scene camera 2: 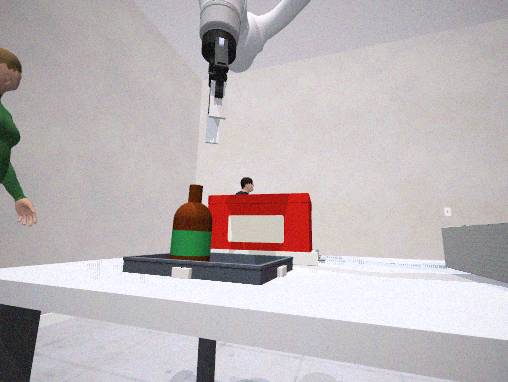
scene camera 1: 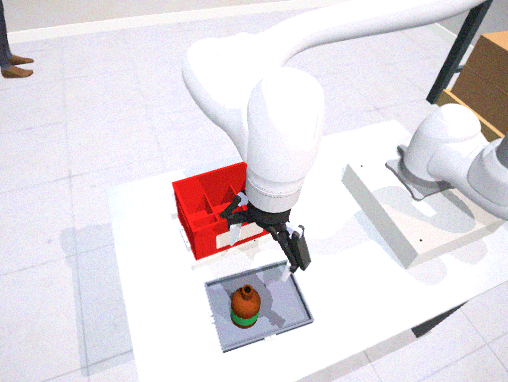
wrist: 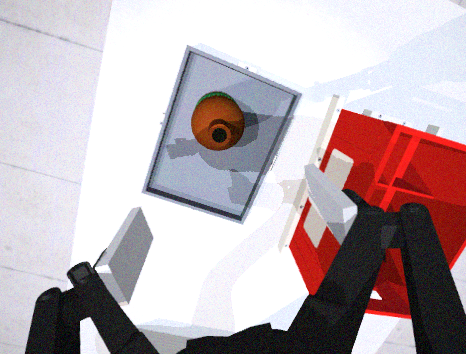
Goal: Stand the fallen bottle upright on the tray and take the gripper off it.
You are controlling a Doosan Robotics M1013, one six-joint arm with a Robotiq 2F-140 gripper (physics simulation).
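Frame: origin at the arm's base, x left, y back, z up, level; centimetres.
Seen in the pictures: gripper, fingertip midpoint: [scene camera 2: 214, 132] [scene camera 1: 260, 257] [wrist: 225, 203]; arm's base, origin of the base link: [scene camera 1: 420, 175].
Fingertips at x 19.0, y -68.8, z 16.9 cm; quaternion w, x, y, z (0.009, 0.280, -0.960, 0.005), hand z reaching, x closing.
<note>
Pixels of each thing's top centre, then the offset from my fingertips to it.
- brown bottle, middle of its top: [wrist: 219, 134] [scene camera 2: 195, 185] [scene camera 1: 247, 290] dz -11.5, dx +1.2, dy -2.9 cm
- grey tray, middle of its top: [wrist: 218, 145] [scene camera 2: 215, 256] [scene camera 1: 258, 300] dz -25.0, dx -0.4, dy +1.5 cm
- red crate, middle of its top: [wrist: 411, 239] [scene camera 1: 228, 191] [scene camera 2: 263, 199] dz -10.1, dx -27.9, dy +2.5 cm
A brown bottle [scene camera 1: 245, 306] [scene camera 2: 191, 230] [wrist: 217, 112] with a green band stands upright inside the grey tray [scene camera 1: 292, 305] [scene camera 2: 225, 273] [wrist: 175, 177], left of the tray's middle in both scene views. Its neck points up, and its base is partly hidden by the tray's front wall in scene camera 2. My gripper [scene camera 1: 260, 254] [scene camera 2: 214, 121] [wrist: 225, 203] is open, its fingers wide apart with nothing between them. It hangs well above the bottle and the tray, apart from both, and is off toward the red crate's side in scene camera 1.
A red crate [scene camera 1: 204, 244] [scene camera 2: 260, 202] [wrist: 355, 127] with compartments stands close behind the tray, below my arm. A pale block [scene camera 1: 385, 225] carrying the arm's base is at the right. The white table's edge [scene camera 2: 250, 310] is in front of the tray. People stand beyond the table.
</note>
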